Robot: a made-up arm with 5 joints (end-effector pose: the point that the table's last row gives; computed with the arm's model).
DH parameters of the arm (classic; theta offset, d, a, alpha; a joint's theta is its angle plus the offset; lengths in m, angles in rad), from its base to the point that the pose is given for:
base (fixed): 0.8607 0 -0.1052 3.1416
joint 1: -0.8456 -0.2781 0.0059 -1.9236
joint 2: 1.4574 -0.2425 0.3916 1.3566
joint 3: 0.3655 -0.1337 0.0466 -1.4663
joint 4: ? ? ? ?
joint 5: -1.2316 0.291 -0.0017 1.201
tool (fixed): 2.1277 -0.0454 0 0
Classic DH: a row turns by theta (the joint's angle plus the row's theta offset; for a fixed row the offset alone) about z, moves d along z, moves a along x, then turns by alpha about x.
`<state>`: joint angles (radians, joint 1 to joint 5).
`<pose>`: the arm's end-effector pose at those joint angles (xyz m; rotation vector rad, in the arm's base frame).
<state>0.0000 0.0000 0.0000 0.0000 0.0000</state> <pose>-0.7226 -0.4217 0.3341 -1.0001 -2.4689 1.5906</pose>
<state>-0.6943 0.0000 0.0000 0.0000 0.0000</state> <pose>-0.3524 -0.7610 0.3341 0.0927 2.4562 -1.3991</pose>
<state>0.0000 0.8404 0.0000 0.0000 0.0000</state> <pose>-0.6060 -0.5395 0.0636 -0.4358 -2.8385 0.5458</pose>
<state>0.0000 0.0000 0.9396 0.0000 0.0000</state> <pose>-0.8091 -0.4034 0.6337 -0.1689 -1.8244 1.4289</pose>
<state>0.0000 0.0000 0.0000 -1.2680 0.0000</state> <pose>-0.7226 -0.5368 0.7294 0.7684 0.9559 -2.5054</pose>
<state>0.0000 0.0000 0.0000 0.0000 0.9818</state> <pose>-0.7226 -0.4216 0.2942 0.8502 1.3331 -2.3968</pose>
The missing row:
joint 4: -0.6681 0 -0.3865 3.1416
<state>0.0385 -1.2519 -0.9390 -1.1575 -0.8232</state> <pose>-0.8495 0.1472 0.5246 0.9684 0.1760 -1.7365</pose>
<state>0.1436 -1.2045 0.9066 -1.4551 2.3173</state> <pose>-0.4843 0.4587 0.8814 -1.9778 -1.7866 -0.9623</pose>
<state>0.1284 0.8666 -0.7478 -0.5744 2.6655</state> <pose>-0.5021 -0.6001 -0.0887 1.0042 -0.9183 -2.6766</pose>
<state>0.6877 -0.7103 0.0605 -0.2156 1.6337</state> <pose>-0.7472 0.2852 0.4831 -0.1329 0.8545 2.7029</pose>
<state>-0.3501 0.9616 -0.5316 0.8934 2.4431</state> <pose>-0.4595 -0.2702 0.1010 0.9662 1.6909 -1.6846</pose>
